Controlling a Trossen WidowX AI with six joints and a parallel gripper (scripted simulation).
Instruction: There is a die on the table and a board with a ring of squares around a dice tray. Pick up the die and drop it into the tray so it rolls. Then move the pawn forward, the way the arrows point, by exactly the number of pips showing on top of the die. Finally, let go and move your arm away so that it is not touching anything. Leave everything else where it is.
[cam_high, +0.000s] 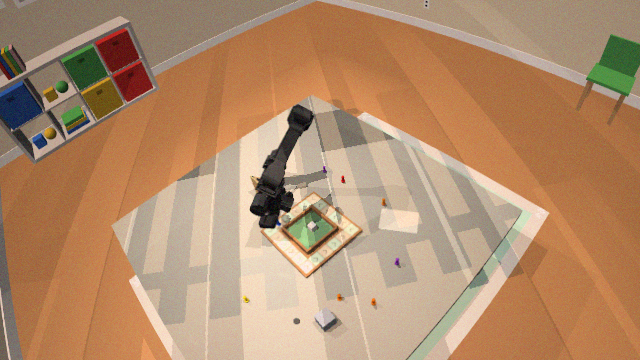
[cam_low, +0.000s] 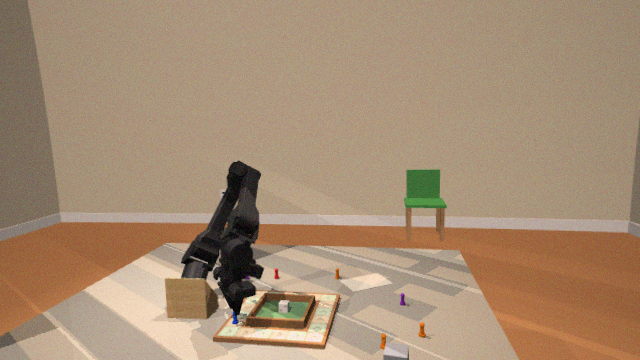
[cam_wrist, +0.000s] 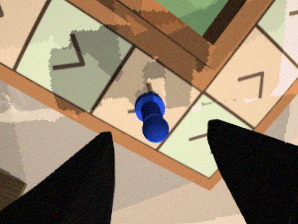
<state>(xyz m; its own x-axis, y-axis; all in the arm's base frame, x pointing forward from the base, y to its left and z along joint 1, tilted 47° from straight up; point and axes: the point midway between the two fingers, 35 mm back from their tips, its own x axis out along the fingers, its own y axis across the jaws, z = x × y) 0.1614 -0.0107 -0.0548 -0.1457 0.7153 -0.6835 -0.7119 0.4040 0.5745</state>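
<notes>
Right now the blue pawn is 20 mm below my gripper tip. Also, from my gripper tip: white die 100 mm to the left, 100 mm ahead, 20 mm below; yellow pawn 260 mm to the right, 210 mm ahead, 30 mm below; green dice tray 100 mm ahead, 80 mm to the left, 40 mm below.
</notes>
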